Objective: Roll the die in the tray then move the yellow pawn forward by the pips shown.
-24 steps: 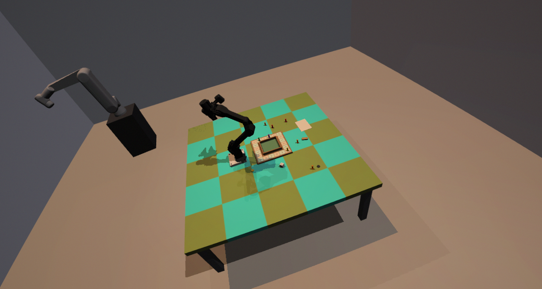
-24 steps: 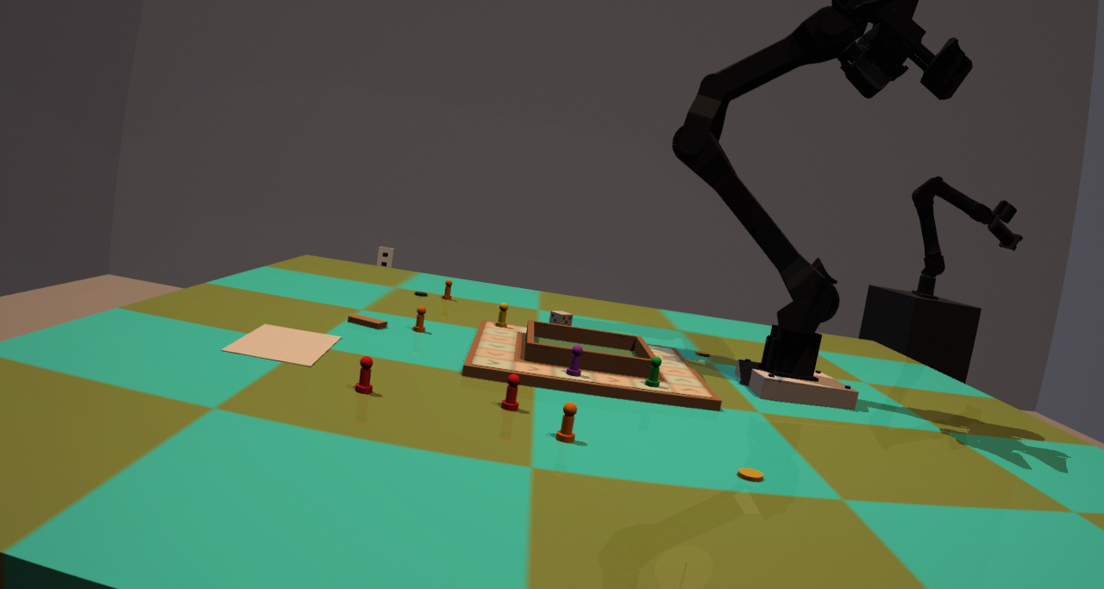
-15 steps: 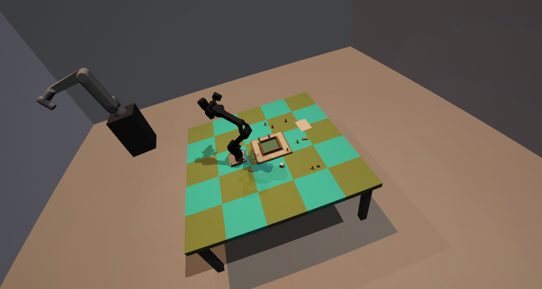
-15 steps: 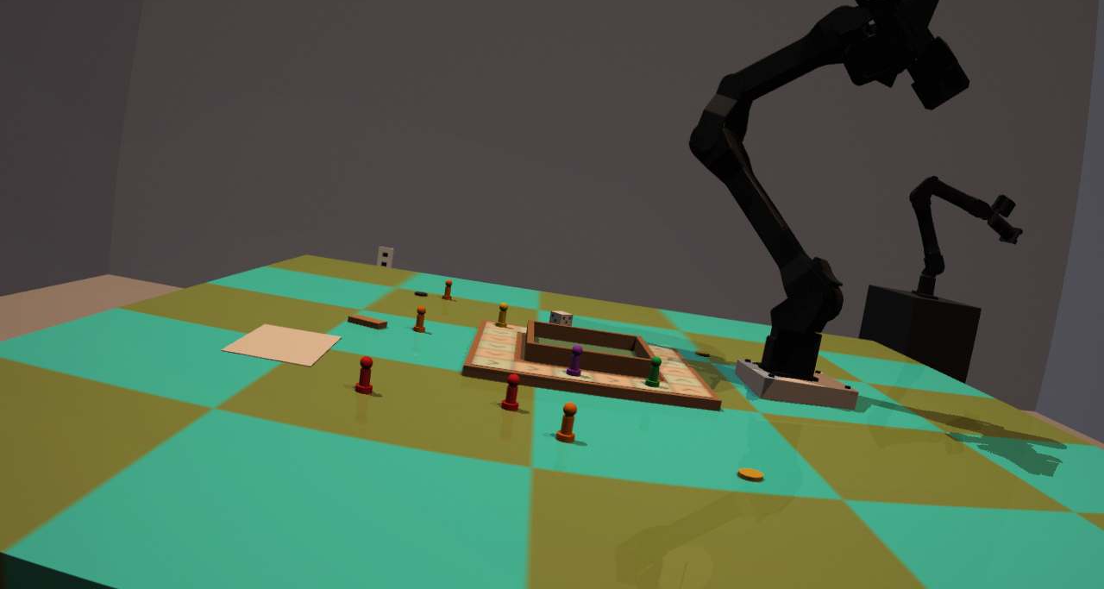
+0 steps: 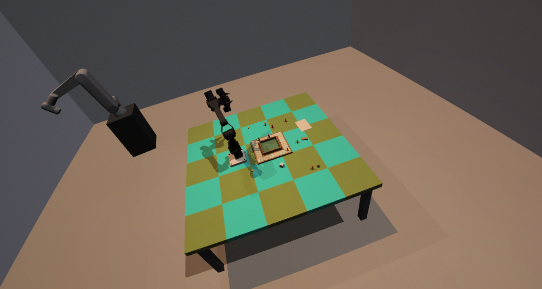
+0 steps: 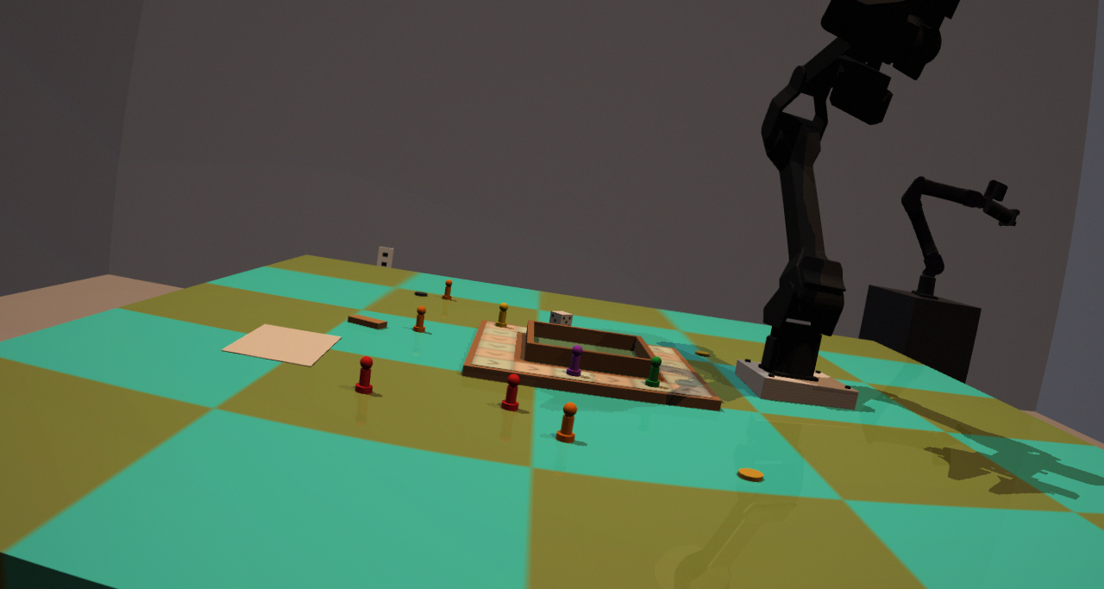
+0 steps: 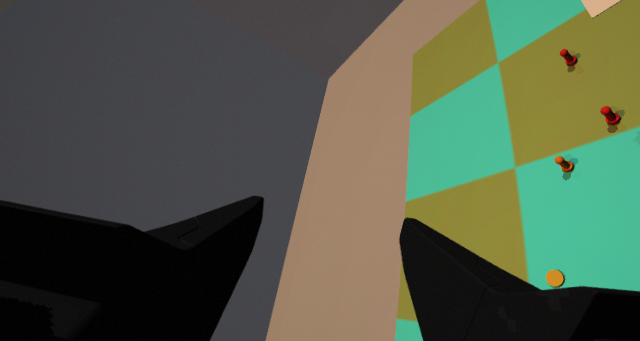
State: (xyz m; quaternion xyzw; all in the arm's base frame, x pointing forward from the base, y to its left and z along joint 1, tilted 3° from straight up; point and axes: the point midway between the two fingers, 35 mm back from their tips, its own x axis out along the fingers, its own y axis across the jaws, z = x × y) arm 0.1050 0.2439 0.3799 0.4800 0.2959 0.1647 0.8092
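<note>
My gripper tip is 52 cm to the left of the white die, 40 cm above it and 15 cm short of it. From my gripper tip the other things lie so: sunken tray (40 cm below, 28 cm to the right, 15 cm ahead); green pawn (38 cm below, 16 cm to the right, 9 cm ahead); purple pawn (38 cm below, 18 cm ahead, 17 cm to the right).
</note>
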